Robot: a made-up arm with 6 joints.
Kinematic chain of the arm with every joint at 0, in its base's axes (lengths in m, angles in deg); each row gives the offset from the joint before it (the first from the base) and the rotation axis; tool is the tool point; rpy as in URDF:
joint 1: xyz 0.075 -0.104 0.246 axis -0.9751 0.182 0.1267
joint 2: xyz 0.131 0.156 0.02 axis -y
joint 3: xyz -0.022 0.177 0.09 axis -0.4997 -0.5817 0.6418
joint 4: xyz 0.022 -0.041 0 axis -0.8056 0.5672 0.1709
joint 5: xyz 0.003 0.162 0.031 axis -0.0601 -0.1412 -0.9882
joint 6: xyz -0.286 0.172 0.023 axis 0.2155 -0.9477 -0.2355
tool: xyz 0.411 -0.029 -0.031 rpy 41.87 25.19 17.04
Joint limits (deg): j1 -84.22..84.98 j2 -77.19..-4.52 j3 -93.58..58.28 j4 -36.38..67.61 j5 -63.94..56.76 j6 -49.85..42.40
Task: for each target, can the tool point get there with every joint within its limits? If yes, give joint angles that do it. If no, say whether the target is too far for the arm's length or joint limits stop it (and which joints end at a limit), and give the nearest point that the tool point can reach.
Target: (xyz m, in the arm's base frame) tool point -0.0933 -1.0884 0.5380
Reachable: no: joint limits stop it (at a limit: joint 1, joint 2, joint 4, joint 6) | nearest point 0.0813 -0.5497 0.6084 | short by 0.571 m
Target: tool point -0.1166 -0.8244 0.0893
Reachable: no: joint limits stop it (at a limit: joint 1, joint 2, joint 6) | nearest point -0.0060 -0.3578 0.0026 | short by 0.487 m
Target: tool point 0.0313 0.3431 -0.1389
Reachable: yes | joints 35.60 -41.56 -56.77 42.94 19.52 -24.65
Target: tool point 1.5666 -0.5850 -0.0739
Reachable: no: too far | nearest point 0.5168 -0.1327 -0.1061 | short by 1.144 m
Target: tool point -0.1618 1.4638 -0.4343
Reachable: no: too far | nearest point 0.0472 0.5908 -0.0722 | short by 0.968 m
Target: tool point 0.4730 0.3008 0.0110
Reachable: yes | joints 24.03 -34.39 -78.18 37.20 -51.63 29.67
